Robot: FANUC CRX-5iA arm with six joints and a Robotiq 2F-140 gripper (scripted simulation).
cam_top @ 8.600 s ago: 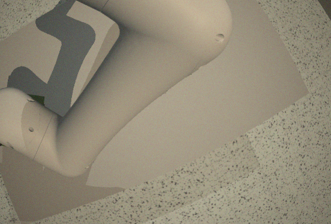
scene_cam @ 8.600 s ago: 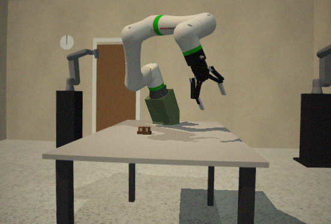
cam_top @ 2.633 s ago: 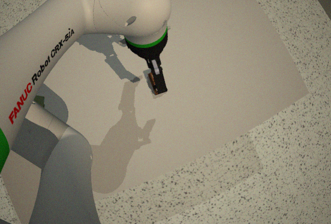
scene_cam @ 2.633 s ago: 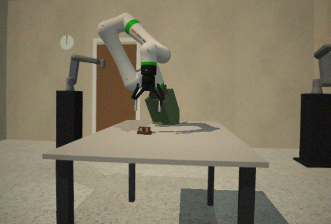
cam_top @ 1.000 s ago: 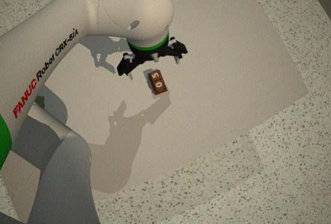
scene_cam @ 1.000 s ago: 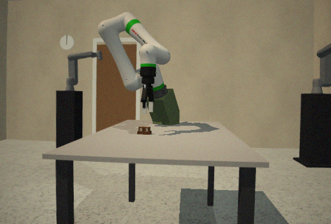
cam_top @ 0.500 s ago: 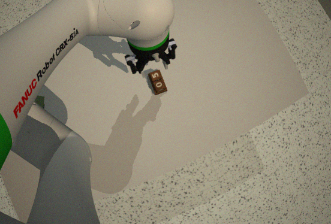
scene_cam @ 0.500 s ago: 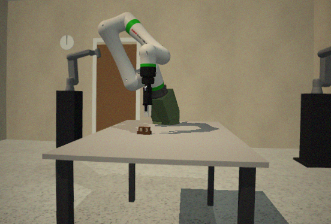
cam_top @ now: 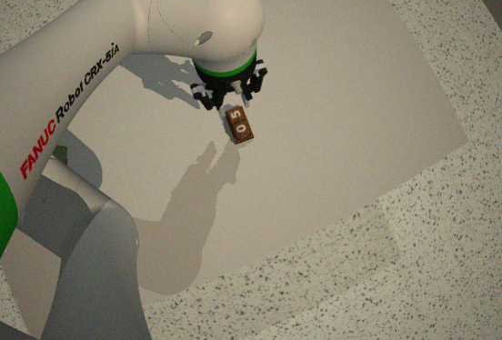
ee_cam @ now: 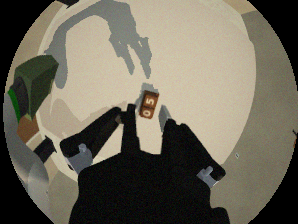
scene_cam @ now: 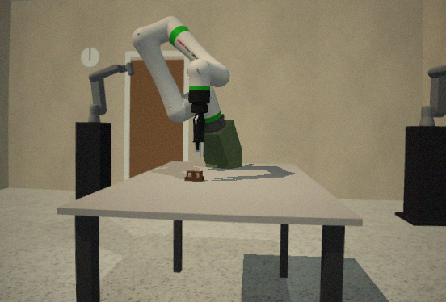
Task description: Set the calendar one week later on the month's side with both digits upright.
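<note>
Now: the brown tray 2 cm to the right of my hand and 13 cm below it.
</note>
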